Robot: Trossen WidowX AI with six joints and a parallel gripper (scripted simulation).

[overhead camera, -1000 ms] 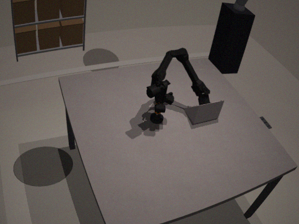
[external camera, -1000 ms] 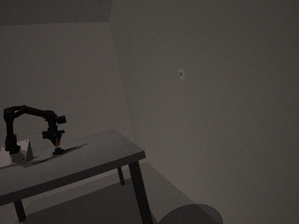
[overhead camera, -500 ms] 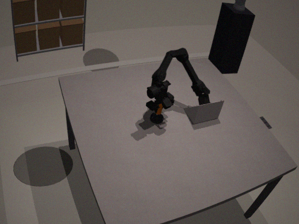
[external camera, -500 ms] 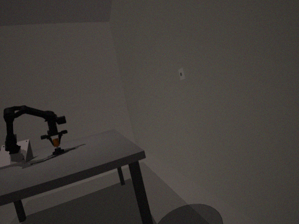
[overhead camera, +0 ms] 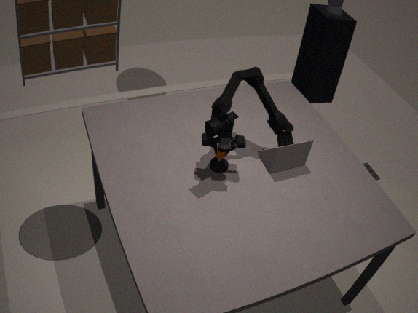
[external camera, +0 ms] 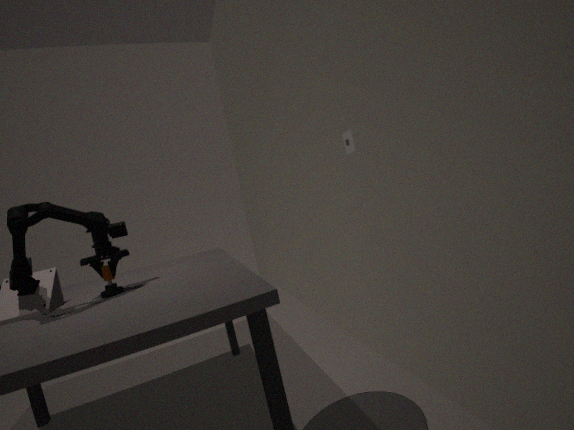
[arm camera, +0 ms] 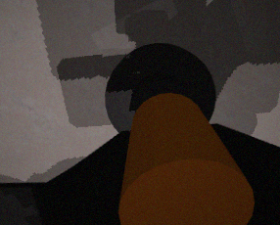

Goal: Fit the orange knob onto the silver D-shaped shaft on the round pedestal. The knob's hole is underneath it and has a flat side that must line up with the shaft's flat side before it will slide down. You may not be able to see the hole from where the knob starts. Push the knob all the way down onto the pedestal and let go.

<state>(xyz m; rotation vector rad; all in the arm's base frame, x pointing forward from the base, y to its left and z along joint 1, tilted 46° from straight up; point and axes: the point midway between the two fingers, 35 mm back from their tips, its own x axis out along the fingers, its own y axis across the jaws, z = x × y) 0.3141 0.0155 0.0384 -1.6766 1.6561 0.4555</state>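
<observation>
Now: gripper tip 4 cm above the round black pedestal. Also, from my gripper tip: orange knob 3 cm above.
</observation>
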